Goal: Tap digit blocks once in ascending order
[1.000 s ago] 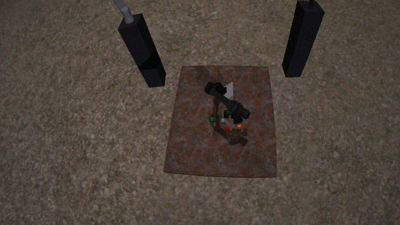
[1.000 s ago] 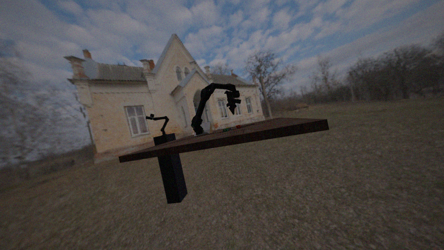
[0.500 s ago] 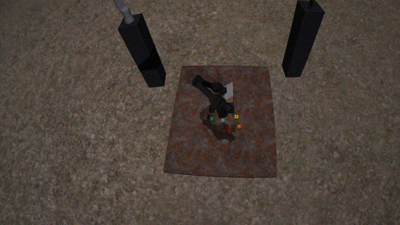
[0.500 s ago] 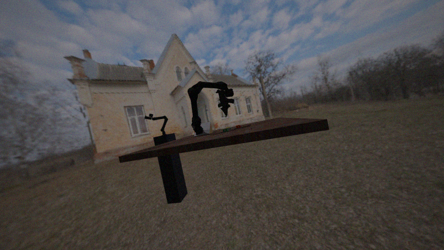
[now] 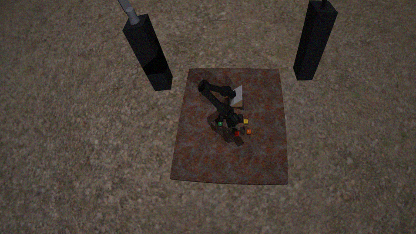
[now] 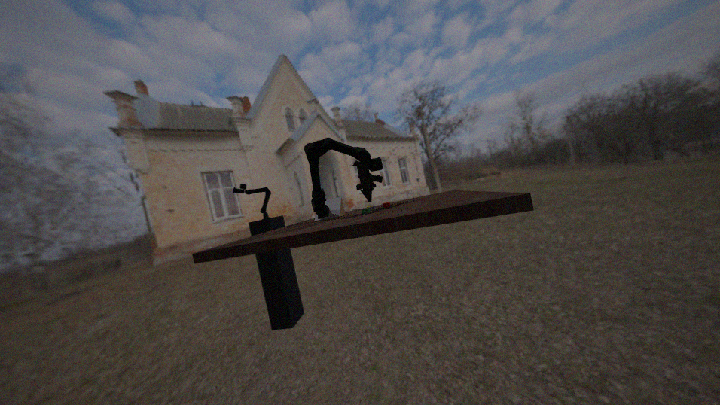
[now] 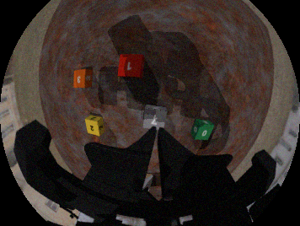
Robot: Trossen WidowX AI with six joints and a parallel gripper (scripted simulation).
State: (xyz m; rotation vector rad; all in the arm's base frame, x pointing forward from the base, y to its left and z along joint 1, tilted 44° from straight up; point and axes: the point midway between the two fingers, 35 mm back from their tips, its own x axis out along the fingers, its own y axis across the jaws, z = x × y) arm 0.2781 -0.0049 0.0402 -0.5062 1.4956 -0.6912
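The grey block lies 30 mm below my gripper tip. Also, from my gripper tip: green block: 90 mm to the right, 30 mm below, 20 mm behind; then red block: 80 mm ahead, 40 mm to the left, 30 mm below; then yellow block: 120 mm to the left, 30 mm below, 20 mm behind.
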